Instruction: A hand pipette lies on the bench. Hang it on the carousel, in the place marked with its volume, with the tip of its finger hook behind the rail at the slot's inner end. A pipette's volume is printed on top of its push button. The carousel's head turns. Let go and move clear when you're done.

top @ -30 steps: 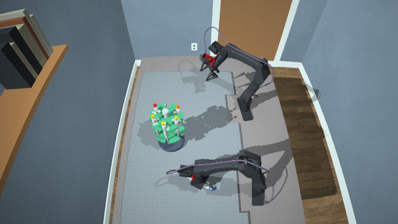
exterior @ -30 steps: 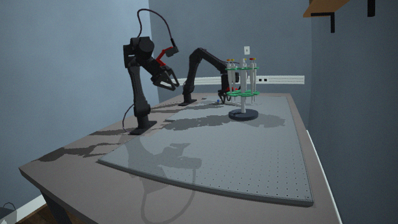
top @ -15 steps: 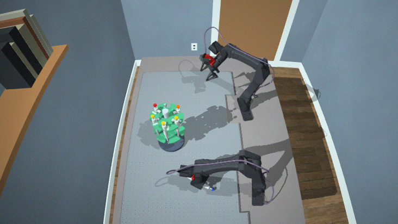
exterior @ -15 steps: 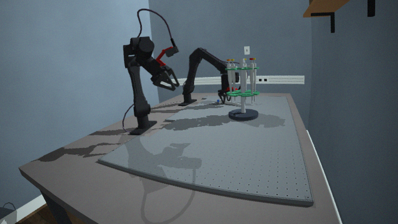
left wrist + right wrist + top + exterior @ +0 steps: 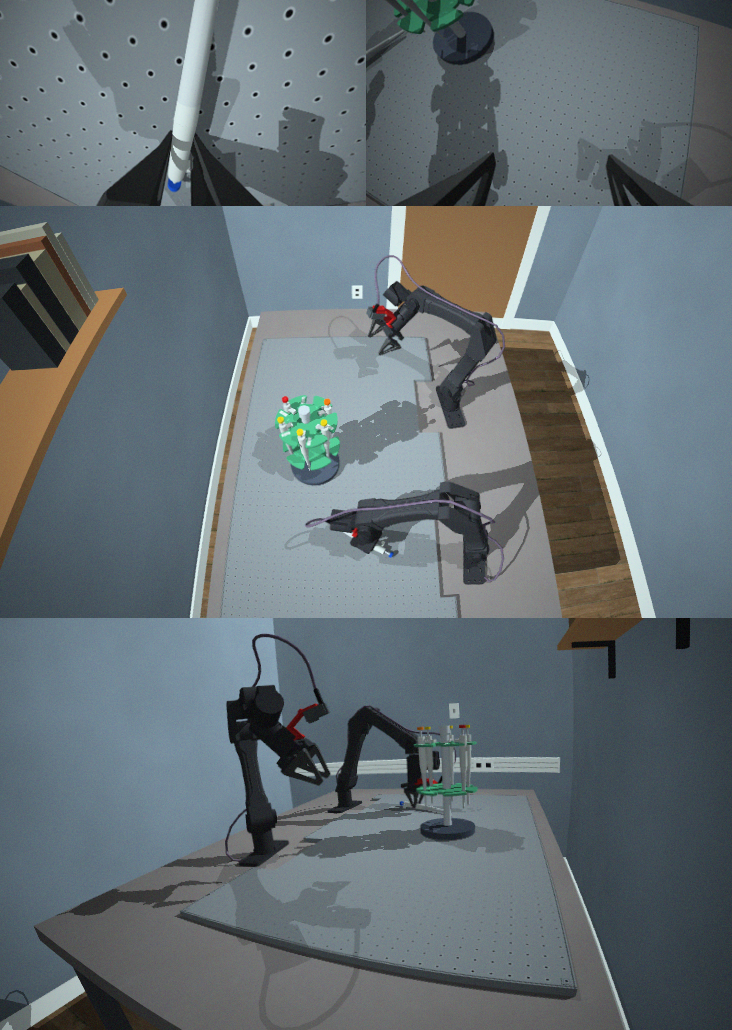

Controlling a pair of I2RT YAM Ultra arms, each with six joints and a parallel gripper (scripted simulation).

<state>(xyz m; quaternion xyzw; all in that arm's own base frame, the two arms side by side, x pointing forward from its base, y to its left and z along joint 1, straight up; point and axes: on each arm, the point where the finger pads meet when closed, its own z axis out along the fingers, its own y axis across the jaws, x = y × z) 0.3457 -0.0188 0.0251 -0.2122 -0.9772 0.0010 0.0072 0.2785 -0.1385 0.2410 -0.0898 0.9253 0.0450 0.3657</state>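
Right now the white hand pipette is 30 mm to the right of my left hand and 20 mm ahead of it.
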